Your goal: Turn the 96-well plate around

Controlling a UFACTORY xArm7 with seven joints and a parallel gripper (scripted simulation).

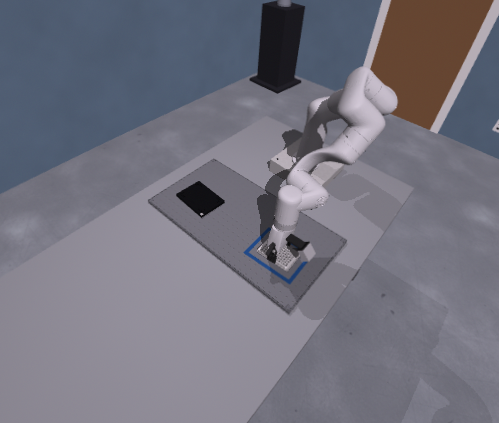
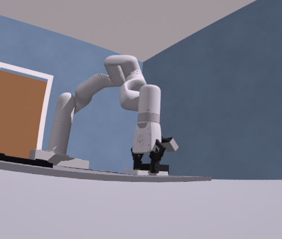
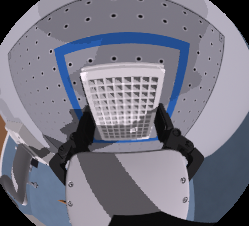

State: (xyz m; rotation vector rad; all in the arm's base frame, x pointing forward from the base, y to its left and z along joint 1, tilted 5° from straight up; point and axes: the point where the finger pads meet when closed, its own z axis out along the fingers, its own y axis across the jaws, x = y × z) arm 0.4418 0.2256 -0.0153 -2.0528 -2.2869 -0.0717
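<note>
Now: the white 96-well plate 10 mm below my hand. Also, from my hand: black plate nest N1: 30 mm ahead, 390 mm to the right, 10 mm below.
</note>
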